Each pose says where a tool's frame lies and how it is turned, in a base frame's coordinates. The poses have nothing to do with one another.
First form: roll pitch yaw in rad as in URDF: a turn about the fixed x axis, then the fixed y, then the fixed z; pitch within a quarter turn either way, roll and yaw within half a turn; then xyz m.
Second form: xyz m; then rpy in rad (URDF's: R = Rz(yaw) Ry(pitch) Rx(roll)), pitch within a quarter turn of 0, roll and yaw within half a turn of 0. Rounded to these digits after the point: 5 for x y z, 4 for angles.
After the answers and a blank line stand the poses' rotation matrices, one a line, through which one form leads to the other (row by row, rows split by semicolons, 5 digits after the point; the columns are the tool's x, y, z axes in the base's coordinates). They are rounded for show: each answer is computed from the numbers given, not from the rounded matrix.
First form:
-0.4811, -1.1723, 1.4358, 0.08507, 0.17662, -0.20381
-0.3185, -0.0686, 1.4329, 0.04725, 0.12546, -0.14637
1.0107, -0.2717, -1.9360, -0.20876, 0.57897, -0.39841
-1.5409, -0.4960, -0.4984, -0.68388, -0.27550, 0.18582
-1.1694, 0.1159, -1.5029, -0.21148, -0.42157, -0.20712
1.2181, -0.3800, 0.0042, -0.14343, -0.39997, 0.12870
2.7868, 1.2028, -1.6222, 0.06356, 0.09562, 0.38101
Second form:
0.08507, 0.17662, -0.20381, -0.4811, -1.1723, 1.4358
0.04725, 0.12546, -0.14637, -0.3185, -0.0686, 1.4329
-0.20876, 0.57897, -0.39841, 1.0107, -0.2717, -1.9360
-0.68388, -0.27550, 0.18582, -1.5409, -0.4960, -0.4984
-0.21148, -0.42157, -0.20712, -1.1694, 0.1159, -1.5029
-0.14343, -0.39997, 0.12870, 1.2181, -0.3800, 0.0042
0.06356, 0.09562, 0.38101, 2.7868, 1.2028, -1.6222

0.05222 -0.82102 -0.56851; 0.38450 0.54192 -0.74731; 0.92165 -0.17956 0.34399
0.13714 -0.93774 -0.31912; 0.98818 0.15181 -0.02144; 0.06855 -0.31241 0.94747
-0.34404 0.57743 -0.74041; -0.89979 0.02263 0.43574; 0.26837 0.81613 0.51178
0.77250 0.43212 0.46531; -0.42042 -0.20114 0.88476; 0.47591 -0.87910 0.02629
0.06739 0.38258 0.92146; -0.99100 0.13271 0.01737; -0.11564 -0.91434 0.38808
0.92866 -0.34954 -0.12418; 0.00390 0.34396 -0.93897; 0.37092 0.87150 0.32079
-0.01848 -0.95313 -0.30198; -0.35927 -0.27553 0.89163; -0.93305 0.12497 -0.33734

